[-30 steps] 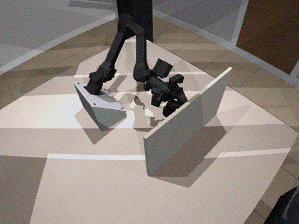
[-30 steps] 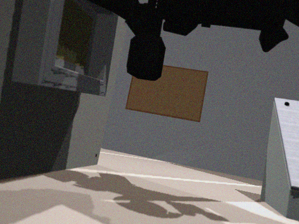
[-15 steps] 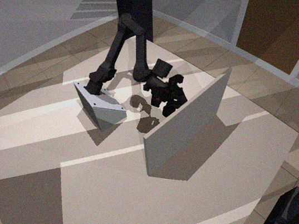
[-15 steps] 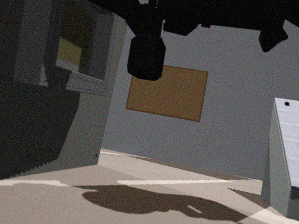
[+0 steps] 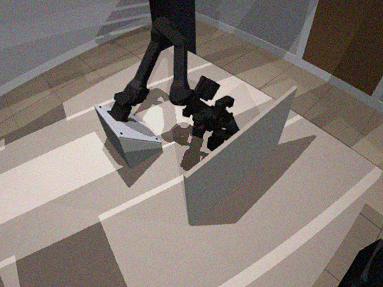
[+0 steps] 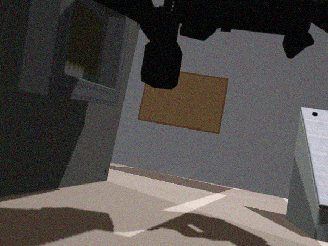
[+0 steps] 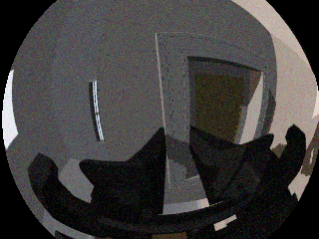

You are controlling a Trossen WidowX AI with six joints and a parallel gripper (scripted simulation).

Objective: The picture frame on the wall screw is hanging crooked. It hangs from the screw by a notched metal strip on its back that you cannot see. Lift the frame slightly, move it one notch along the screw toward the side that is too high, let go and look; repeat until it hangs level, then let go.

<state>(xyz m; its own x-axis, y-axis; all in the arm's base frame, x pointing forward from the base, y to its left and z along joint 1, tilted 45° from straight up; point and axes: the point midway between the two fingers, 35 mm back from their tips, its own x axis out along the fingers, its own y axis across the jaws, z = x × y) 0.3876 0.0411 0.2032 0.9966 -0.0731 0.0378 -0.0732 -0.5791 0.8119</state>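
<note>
My gripper tip is now 50 mm above the picture frame and 10 mm to the left of it. Round my gripper tip: wall panel: 70 mm below, 20 mm ahead.
</note>
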